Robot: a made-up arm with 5 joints.
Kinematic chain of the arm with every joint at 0, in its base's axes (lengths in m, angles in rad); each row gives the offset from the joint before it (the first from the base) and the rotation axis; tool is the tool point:
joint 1: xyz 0 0 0.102 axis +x
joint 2: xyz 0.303 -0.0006 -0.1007 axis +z
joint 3: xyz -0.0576 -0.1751 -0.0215 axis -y
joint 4: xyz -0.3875 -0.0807 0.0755 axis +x
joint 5: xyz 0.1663 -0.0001 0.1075 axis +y
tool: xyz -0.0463 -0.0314 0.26
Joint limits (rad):
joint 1: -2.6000..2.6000
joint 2: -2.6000..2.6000
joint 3: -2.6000..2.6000
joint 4: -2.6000..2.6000
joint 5: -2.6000..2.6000
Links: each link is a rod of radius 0.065 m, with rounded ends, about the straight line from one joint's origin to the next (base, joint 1, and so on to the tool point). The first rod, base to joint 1, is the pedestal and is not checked.
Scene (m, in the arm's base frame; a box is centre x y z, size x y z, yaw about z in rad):
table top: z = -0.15
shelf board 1: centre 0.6 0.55 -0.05 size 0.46 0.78 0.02 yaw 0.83
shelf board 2: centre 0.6 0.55 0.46 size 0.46 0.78 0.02 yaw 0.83
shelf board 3: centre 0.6 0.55 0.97 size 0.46 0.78 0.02 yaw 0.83
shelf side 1: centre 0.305 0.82 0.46 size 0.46 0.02 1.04 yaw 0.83
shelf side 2: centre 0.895 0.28 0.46 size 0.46 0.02 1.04 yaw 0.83
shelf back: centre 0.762 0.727 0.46 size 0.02 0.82 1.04 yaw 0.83
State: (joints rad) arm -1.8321 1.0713 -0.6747 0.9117 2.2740
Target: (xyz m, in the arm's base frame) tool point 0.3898 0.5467 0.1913
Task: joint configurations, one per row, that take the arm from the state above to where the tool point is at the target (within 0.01 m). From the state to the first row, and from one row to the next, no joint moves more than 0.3 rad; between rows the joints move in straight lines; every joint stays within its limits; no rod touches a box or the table.
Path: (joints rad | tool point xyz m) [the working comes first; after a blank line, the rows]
Joints at the target: -2.6000 0.3765 -0.1806 0.7281 0.6167
Straight joint move there: clear.

1: -1.9601 0.9555 -0.5923 0.8811 1.9978 | 0.5631 -0.0079 0.2853
2: -2.0881 0.8397 -0.5100 0.8505 1.7216 | 0.6007 0.0767 0.3017
3: -2.2160 0.7239 -0.4276 0.8199 1.4453 | 0.6104 0.1912 0.3091
4: -2.3440 0.6081 -0.3453 0.7893 1.1691 | 0.5807 0.3218 0.2962
5: -2.4720 0.4923 -0.2629 0.7587 0.8929 | 0.5063 0.4481 0.2564
6: -2.6000 0.3765 -0.1806 0.7281 0.6167 | 0.3898 0.5467 0.1913

